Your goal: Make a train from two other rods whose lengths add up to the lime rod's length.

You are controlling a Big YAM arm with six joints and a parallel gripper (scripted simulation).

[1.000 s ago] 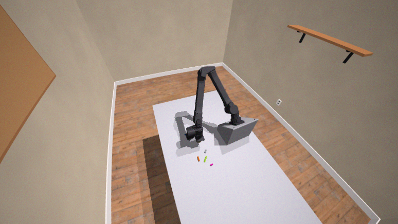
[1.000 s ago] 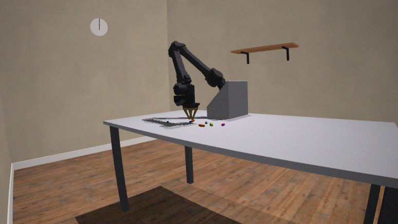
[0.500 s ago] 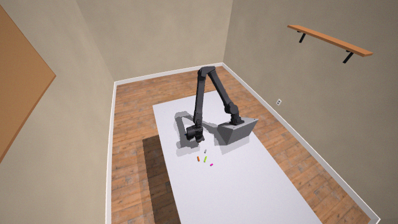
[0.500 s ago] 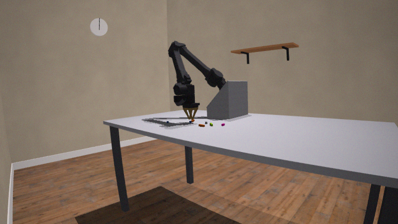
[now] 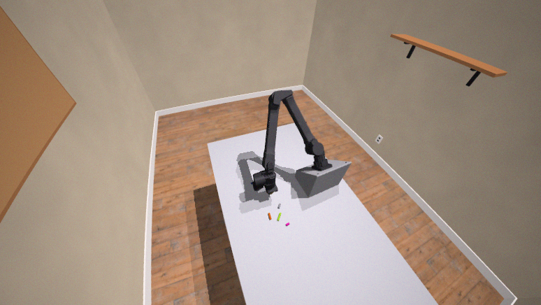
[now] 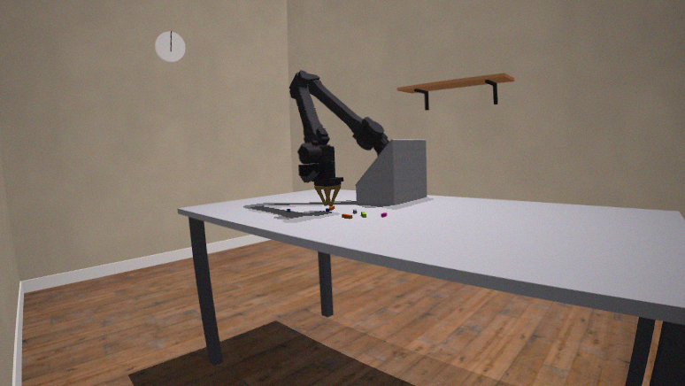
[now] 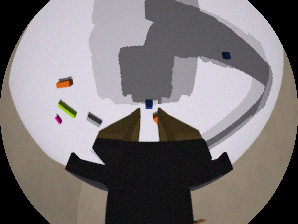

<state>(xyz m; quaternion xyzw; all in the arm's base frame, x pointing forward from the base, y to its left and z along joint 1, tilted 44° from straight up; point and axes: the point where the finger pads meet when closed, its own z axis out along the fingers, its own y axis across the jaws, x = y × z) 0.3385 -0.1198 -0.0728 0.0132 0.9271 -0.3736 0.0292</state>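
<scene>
Right now my hand is 20 mm past the grey rod, 100 mm to the right of it and 20 mm above it. Also, from my hand: magenta rod 20 mm behind, 230 mm to the left, 20 mm below; then lime rod 170 mm to the left, 20 mm below.
</scene>
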